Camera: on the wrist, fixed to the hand. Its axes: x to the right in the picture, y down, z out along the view.
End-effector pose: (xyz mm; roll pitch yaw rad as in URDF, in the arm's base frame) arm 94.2 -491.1 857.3 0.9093 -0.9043 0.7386
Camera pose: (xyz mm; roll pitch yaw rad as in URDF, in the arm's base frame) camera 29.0 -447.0 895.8 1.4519 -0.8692 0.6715
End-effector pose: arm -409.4 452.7 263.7 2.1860 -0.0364 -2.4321
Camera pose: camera -430.8 453.5 348.7 2.6763 0.0149 -2.4122
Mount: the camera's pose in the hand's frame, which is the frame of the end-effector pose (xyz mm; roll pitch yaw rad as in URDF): 18.8 77.3 -36.8 0.4909 -0.0133 -0.0534
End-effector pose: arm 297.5 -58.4 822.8 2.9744 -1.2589 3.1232
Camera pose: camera 339.8 10.9 855.8 -2.9631 -1.2332 -3.0072
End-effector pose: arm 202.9 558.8 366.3 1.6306 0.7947 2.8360
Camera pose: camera 126.7 549.2 408.5 2.1100 0.8487 2.8207
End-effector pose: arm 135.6 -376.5 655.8 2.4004 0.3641 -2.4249
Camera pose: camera 79.9 -382.3 723.2 2.9035 0.4098 -2.3918
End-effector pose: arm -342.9 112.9 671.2 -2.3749 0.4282 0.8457
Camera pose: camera -278.3 63.4 638.7 -1.8635 0.4002 0.8975
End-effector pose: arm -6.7 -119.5 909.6 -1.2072 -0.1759 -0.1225
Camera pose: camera 25.6 -130.4 828.9 -0.7153 -0.2305 -0.1292
